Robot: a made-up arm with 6 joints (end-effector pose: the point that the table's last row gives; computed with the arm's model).
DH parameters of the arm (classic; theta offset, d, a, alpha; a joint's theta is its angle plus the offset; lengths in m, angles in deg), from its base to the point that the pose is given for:
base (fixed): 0 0.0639 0 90
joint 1: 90 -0.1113 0.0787 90
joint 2: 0 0.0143 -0.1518 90
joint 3: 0 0.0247 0.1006 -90
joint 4: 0 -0.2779 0.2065 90
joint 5: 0 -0.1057 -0.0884 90
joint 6: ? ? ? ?
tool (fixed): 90 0.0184 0 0
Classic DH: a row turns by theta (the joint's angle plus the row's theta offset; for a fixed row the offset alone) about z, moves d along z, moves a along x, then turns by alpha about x.
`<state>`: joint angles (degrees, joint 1 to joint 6).
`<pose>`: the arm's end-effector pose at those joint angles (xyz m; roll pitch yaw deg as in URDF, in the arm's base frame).
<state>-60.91 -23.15 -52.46 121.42 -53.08 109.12</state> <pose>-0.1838 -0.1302 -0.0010 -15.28 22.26 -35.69</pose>
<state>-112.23 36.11 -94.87 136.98 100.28 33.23</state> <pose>-0.3439 0.4037 0.0597 65.59 -34.95 56.45</pose>
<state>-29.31 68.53 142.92 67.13 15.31 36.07</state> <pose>0.1645 0.1062 -0.1090 156.26 -26.42 141.78</pose>
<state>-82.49 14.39 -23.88 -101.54 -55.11 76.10</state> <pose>0.0235 0.3888 0.2883 -113.94 33.23 65.01</pose>
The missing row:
joint 6: -90 -0.064 0.0226 -90
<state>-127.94 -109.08 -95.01 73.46 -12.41 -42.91</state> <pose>0.2425 -0.1716 -0.1536 156.21 -10.96 90.35</pose>
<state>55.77 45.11 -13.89 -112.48 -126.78 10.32</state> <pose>-0.3502 0.4384 -0.0191 -170.40 17.45 118.95</pose>
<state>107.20 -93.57 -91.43 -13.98 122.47 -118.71</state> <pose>-0.0465 -0.4567 -0.2768 167.38 -46.47 -133.14</pose>
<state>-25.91 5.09 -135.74 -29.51 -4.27 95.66</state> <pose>-0.1983 0.1760 -0.2921 48.26 -66.45 -176.97</pose>
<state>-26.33 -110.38 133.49 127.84 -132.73 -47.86</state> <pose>0.1072 0.3198 0.1822 -158.09 -10.07 75.72</pose>
